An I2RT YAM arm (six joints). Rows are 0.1 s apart.
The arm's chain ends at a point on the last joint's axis. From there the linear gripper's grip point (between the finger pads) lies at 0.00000 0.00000 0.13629 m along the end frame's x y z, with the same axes.
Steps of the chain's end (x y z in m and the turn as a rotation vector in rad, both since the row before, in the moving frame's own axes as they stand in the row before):
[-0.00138 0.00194 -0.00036 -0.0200 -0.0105 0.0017]
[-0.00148 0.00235 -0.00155 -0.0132 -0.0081 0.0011]
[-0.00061 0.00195 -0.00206 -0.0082 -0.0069 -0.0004]
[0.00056 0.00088 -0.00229 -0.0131 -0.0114 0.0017]
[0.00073 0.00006 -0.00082 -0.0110 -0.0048 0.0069]
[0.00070 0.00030 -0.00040 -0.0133 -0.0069 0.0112]
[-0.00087 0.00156 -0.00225 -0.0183 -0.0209 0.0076]
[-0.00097 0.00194 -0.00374 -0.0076 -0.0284 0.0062]
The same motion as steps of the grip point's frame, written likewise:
[-0.00281 0.00466 -0.00039 -0.0200 -0.0105 0.0017]
[-0.00258 0.00415 -0.00157 -0.0132 -0.0081 0.0011]
[-0.00155 0.00307 -0.00207 -0.0082 -0.0069 -0.0004]
[-0.00100 0.00266 -0.00231 -0.0131 -0.0114 0.0017]
[0.00007 0.00156 -0.00083 -0.0110 -0.0048 0.0069]
[-0.00025 0.00211 -0.00042 -0.0133 -0.0069 0.0112]
[-0.00373 0.00404 -0.00230 -0.0183 -0.0209 0.0076]
[-0.00484 0.00296 -0.00380 -0.0076 -0.0284 0.0062]

